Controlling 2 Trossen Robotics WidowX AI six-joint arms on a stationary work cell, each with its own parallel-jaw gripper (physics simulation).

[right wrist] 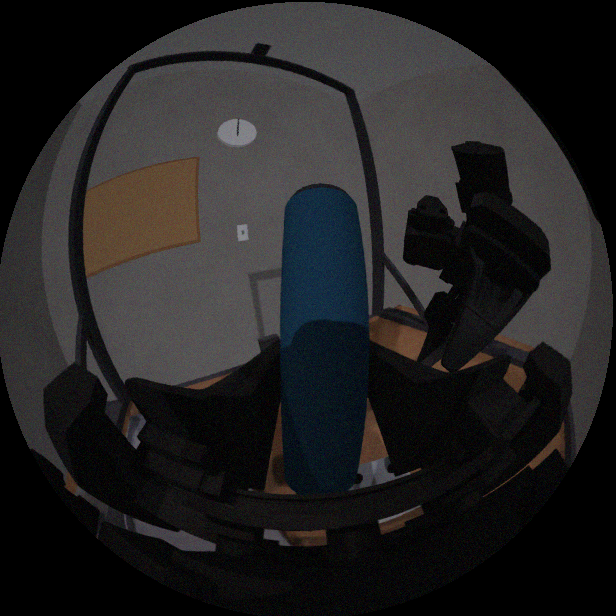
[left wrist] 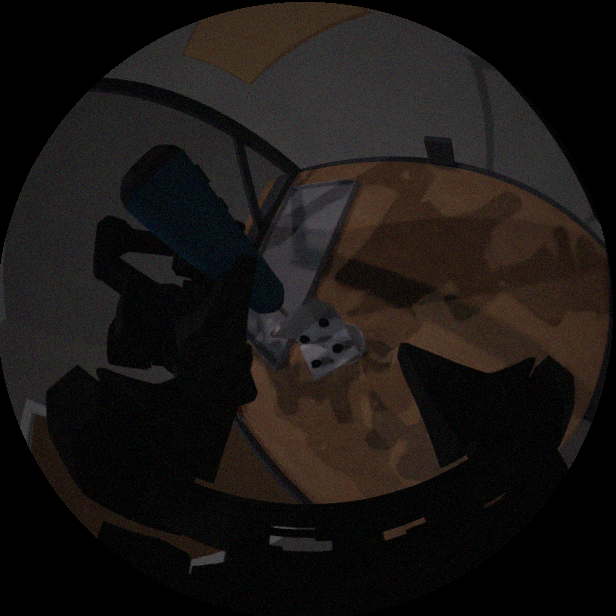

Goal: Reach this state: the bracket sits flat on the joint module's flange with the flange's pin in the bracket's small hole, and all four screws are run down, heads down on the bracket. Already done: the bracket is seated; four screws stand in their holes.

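Observation:
The grey bracket [left wrist: 324, 341] sits on the joint module on the brown table in the left wrist view, with dark screw heads [left wrist: 324, 322] showing in its holes. My right gripper [right wrist: 321, 402] is shut on a blue screwdriver [right wrist: 323, 321], which stands upright between its fingers. In the left wrist view the screwdriver [left wrist: 198, 226] slants down and its tip end reaches the bracket's far left corner; the tip itself is hidden. My left gripper [left wrist: 321, 402] is open and empty, a little short of the bracket. The flange pin is hidden.
A clear grey tray [left wrist: 307, 229] lies just behind the bracket. The right arm [left wrist: 155, 321] fills the left of the left wrist view. The left arm [right wrist: 476, 252] hangs to the right of the screwdriver in the right wrist view. A dark frame [right wrist: 218, 57] rings the cell.

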